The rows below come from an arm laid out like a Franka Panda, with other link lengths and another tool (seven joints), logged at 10 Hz.
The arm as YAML. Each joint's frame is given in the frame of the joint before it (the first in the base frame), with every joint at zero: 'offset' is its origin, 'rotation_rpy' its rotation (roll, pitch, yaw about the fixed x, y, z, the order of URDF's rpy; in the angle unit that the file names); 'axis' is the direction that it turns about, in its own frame. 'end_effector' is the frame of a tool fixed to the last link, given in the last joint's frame.
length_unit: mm
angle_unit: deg
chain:
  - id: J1
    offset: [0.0, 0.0, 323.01]
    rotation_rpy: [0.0, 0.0, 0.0]
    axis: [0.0, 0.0, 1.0]
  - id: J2
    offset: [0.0, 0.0, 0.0]
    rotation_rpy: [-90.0, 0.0, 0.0]
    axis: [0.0, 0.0, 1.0]
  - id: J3
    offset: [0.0, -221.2, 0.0]
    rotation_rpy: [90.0, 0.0, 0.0]
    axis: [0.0, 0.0, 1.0]
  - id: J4
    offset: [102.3, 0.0, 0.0]
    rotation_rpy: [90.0, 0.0, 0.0]
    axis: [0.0, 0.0, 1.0]
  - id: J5
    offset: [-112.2, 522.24, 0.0]
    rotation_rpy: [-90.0, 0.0, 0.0]
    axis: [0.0, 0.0, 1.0]
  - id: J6
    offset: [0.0, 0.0, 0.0]
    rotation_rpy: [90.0, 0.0, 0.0]
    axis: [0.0, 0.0, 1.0]
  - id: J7
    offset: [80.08, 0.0, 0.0]
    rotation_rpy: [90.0, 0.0, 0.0]
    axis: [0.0, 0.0, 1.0]
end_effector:
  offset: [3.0, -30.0, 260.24]
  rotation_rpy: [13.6, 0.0, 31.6]
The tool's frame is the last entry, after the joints.
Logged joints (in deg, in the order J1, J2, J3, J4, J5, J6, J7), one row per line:
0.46 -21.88 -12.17 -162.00 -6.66 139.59 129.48
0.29 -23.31 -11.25 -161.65 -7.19 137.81 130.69
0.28 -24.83 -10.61 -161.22 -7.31 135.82 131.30
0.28 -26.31 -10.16 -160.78 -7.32 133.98 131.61
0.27 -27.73 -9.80 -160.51 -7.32 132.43 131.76
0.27 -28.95 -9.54 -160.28 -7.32 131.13 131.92
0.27 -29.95 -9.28 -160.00 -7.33 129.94 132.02
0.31 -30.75 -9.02 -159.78 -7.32 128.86 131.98
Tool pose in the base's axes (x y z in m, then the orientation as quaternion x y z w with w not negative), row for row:
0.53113 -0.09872 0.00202 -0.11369 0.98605 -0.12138 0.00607
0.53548 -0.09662 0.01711 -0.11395 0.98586 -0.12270 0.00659
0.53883 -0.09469 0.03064 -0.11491 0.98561 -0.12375 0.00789
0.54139 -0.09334 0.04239 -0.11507 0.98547 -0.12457 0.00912
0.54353 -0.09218 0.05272 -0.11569 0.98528 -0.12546 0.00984
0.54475 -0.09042 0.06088 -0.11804 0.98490 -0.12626 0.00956
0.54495 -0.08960 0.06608 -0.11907 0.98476 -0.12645 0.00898
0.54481 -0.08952 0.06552 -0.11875 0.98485 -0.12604 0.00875
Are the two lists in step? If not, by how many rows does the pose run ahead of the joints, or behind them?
The pose runs 2 rows ahead of the joints: the pose in row i belongs to the joints in row i + 2.
